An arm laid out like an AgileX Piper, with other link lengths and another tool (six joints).
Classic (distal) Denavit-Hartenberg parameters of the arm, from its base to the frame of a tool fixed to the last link. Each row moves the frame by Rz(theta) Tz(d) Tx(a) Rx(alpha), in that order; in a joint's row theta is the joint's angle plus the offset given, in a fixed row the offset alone. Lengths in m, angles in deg.
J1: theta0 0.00  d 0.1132  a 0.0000  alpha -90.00
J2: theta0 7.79  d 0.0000  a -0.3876  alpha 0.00
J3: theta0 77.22  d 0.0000  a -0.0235  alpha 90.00
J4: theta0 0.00  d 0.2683  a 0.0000  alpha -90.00
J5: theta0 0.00  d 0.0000  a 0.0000  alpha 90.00
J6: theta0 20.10  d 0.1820  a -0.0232  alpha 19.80
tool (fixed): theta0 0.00  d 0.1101  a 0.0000  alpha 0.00
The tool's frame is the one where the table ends.
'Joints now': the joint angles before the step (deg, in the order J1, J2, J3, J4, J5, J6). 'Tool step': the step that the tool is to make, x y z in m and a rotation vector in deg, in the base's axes. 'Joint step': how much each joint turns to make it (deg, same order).
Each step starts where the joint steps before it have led.
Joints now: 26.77 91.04 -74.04 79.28 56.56 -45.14
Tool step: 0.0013 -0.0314 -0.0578 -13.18 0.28 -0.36
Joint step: -0.16 -0.01 0.01 -15.82 -0.52 8.02
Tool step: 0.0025 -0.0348 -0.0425 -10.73 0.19 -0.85
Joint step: -0.01 0.01 0.35 -12.76 0.13 6.52
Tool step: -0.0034 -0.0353 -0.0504 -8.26 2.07 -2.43
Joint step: 0.00 0.00 4.73 -7.97 -2.34 4.08
